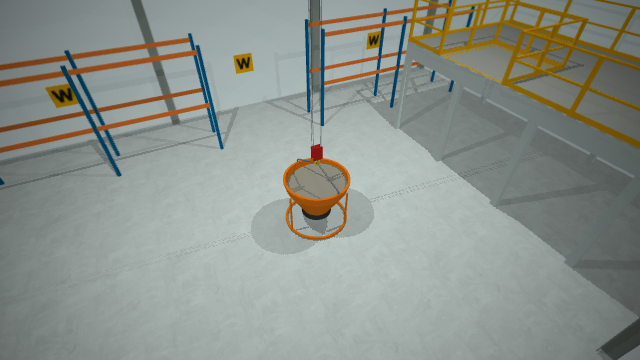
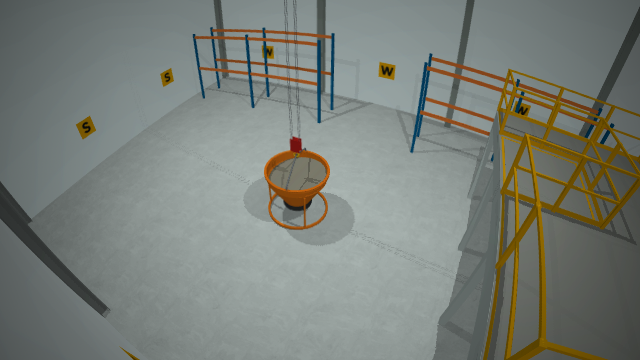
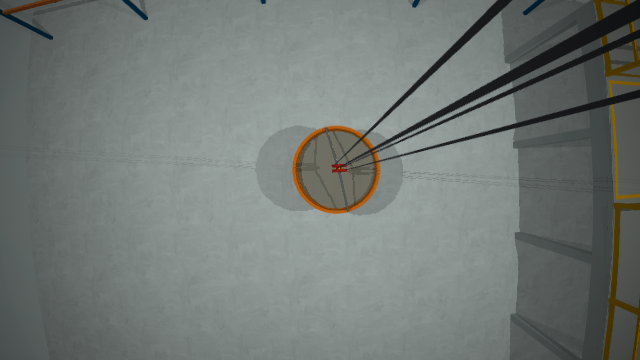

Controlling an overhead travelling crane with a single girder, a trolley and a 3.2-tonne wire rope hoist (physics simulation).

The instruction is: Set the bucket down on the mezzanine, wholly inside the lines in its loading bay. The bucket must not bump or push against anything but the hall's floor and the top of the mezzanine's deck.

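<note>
The orange bucket [image 1: 316, 200] [image 2: 297, 192] [image 3: 296, 170], filled with grey material, is upright over the middle of the hall floor. Whether its base ring touches the floor cannot be told. My gripper, the hook [image 1: 316, 162] [image 2: 296, 155] [image 3: 339, 168] under the red block, holds the bucket's bail above the rim; the ropes run up from it. The mezzanine [image 1: 560, 125] [image 2: 590, 280] [image 3: 601, 225] stands to the right, its deck well above the floor. The yellow lines of its loading bay [image 1: 472, 68] [image 3: 613, 140] show at a gap in the near railing.
Yellow railings [image 1: 587, 85] [image 2: 542, 280] [image 3: 614, 250] stand along the deck on both sides of the bay. Blue and orange racks [image 1: 150, 45] [image 2: 319, 80] stand by the W wall. Another rack [image 1: 322, 75] [image 2: 417, 110] stands near the mezzanine's far end.
</note>
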